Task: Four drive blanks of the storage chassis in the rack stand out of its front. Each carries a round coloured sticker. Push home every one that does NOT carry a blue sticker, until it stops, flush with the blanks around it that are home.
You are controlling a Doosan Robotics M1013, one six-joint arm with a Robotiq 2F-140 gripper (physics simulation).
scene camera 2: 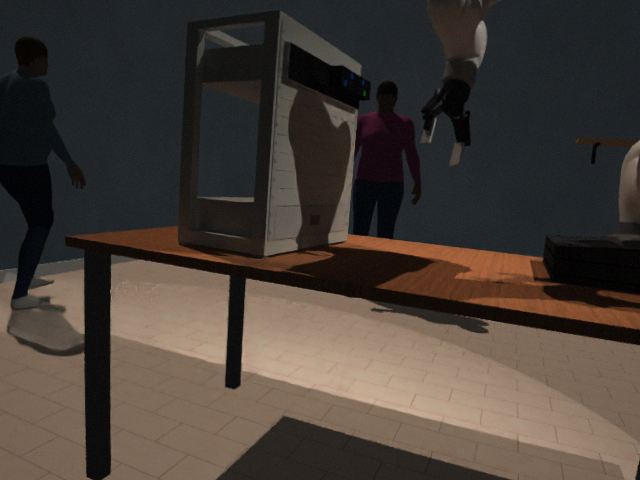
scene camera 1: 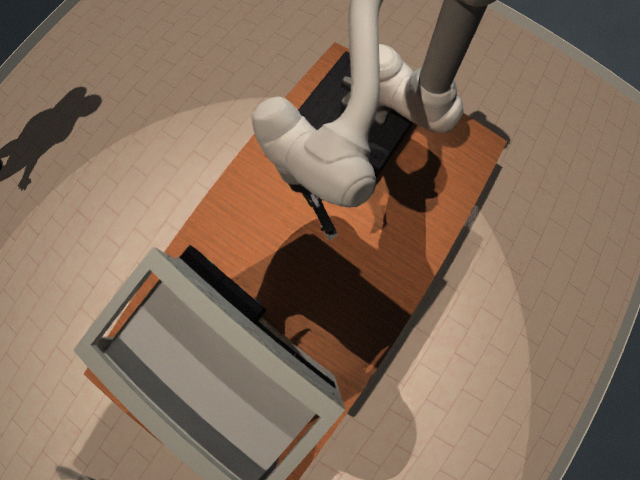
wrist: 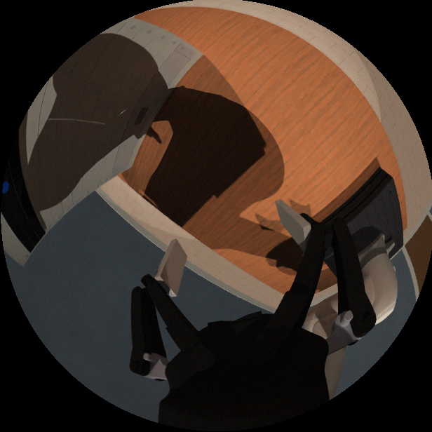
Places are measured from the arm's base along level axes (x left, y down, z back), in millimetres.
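Pixels of known places: gripper, fingertip midpoint: (scene camera 2: 440,154).
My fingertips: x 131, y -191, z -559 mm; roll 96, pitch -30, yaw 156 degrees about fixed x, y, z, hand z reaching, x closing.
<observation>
Ahead of a thing's pixels: the offset from my fingertips to its top centre. "spot": to the spot under its first point. Level surfaces: height alone.
The rack @[dx +19, dy -298, dz -477 mm] (scene camera 1: 245,333) (scene camera 2: 271,155) (wrist: 177,57) is a light grey cabinet on the table. Its black storage chassis @[spot: dx +152, dy -195, dz -337 mm] (scene camera 2: 309,68) sits high in the front. Blanks stand out at the chassis's far end in scene camera 2; their outlines merge. There I see three small blue stickers (scene camera 2: 345,82) (scene camera 2: 352,75) (scene camera 2: 362,82) and one green sticker @[dx -135, dy -198, dz -270 mm] (scene camera 2: 364,93). One blue sticker (wrist: 5,187) also shows at the left edge of the wrist view. My gripper (scene camera 1: 329,232) (scene camera 2: 440,146) (wrist: 228,231) is open and empty, in the air before the rack, apart from the blanks, fingers pointing down.
The wooden table @[dy +299 mm] (scene camera 1: 232,206) (scene camera 2: 491,263) (wrist: 300,100) carries the rack and the arm's black base (scene camera 1: 325,98) (scene camera 2: 589,260) (wrist: 370,215). The arm's shadow falls on the table and the rack's front. Two people (scene camera 2: 31,118) (scene camera 2: 385,149) stand beyond the table.
</observation>
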